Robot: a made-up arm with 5 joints. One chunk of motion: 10 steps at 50 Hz.
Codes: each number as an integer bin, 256 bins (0 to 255) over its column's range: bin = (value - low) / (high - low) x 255, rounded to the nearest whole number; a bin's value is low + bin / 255 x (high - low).
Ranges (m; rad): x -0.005..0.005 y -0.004..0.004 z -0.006..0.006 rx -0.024..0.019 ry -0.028..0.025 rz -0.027..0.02
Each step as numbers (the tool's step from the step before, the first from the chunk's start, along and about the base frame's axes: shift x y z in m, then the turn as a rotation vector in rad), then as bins.
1 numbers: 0.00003 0.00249 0.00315 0.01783 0.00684 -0.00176
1 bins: 128 207 194 248 168 137
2 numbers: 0.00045 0.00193 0.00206 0.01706 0.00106 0.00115
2 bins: 139 189 171 243 140 153
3 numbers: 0.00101 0.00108 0.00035 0.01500 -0.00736 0.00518
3 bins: 153 162 135 231 99 175
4 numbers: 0.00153 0.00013 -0.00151 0.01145 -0.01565 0.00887
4 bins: 167 132 95 210 59 195
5 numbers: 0.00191 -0.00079 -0.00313 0.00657 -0.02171 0.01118
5 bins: 176 102 61 181 30 207
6 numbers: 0.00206 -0.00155 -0.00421 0.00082 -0.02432 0.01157
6 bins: 180 78 38 147 18 209
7 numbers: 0.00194 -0.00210 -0.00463 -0.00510 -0.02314 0.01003
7 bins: 177 61 29 112 23 201
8 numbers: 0.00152 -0.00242 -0.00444 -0.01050 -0.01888 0.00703
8 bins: 166 50 33 80 44 185
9 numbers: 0.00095 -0.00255 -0.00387 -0.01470 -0.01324 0.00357
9 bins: 152 46 45 55 71 166
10 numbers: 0.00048 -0.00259 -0.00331 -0.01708 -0.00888 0.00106
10 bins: 140 45 57 41 92 152
